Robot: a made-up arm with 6 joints. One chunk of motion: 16 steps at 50 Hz.
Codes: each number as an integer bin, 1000 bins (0 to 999) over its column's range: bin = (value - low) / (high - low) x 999, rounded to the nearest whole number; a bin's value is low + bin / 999 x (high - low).
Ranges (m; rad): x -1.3..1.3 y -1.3..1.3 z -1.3..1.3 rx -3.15..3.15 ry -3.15..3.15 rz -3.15..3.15
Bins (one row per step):
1: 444 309 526 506 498 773
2: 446 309 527 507 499 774
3: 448 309 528 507 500 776
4: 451 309 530 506 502 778
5: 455 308 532 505 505 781
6: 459 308 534 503 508 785
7: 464 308 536 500 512 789
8: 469 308 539 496 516 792
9: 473 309 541 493 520 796
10: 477 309 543 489 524 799
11: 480 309 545 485 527 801
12: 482 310 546 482 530 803
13: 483 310 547 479 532 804
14: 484 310 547 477 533 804
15: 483 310 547 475 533 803
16: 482 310 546 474 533 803
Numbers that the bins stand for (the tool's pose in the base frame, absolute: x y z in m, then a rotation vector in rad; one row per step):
1: -0.1444 -0.4958 0.0690 0.0410 -0.0095 1.7248
2: -0.1392 -0.4958 0.0716 0.0473 -0.0032 1.7311
3: -0.1340 -0.4958 0.0742 0.0473 0.0032 1.7437
4: -0.1262 -0.4958 0.0794 0.0410 0.0158 1.7563
5: -0.1158 -0.4984 0.0846 0.0347 0.0347 1.7752
6: -0.1054 -0.4984 0.0898 0.0221 0.0536 1.8005
7: -0.0924 -0.4984 0.0950 0.0032 0.0788 1.8257
8: -0.0794 -0.4984 0.1028 -0.0221 0.1041 1.8446
9: -0.0690 -0.4958 0.1080 -0.0410 0.1293 1.8698
10: -0.0586 -0.4958 0.1132 -0.0662 0.1545 1.8887
11: -0.0508 -0.4958 0.1184 -0.0914 0.1734 1.9014
12: -0.0455 -0.4932 0.1210 -0.1104 0.1923 1.9140
13: -0.0429 -0.4932 0.1236 -0.1293 0.2050 1.9203
14: -0.0403 -0.4932 0.1236 -0.1419 0.2113 1.9203
15: -0.0429 -0.4932 0.1236 -0.1545 0.2113 1.9140
16: -0.0455 -0.4932 0.1210 -0.1608 0.2113 1.9140

